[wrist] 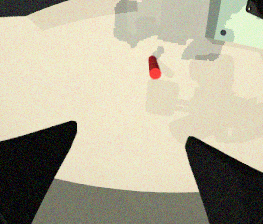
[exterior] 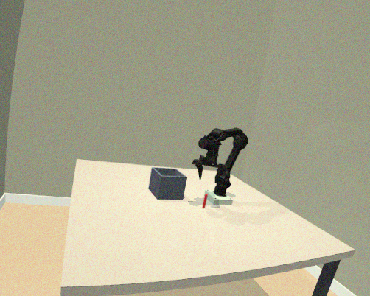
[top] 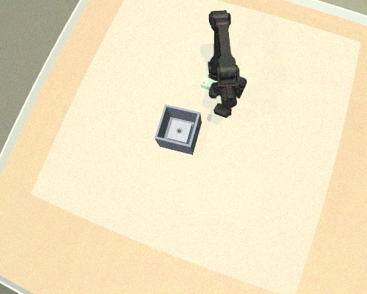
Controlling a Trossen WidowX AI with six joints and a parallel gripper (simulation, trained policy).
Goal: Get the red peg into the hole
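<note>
Now: gripper tip 20 mm past the red peg, 20 mm to the left of it and 130 mm above it. Also, from my gripper tip: pale plate: 170 mm ahead, 190 mm to the right, 120 mm below.
</note>
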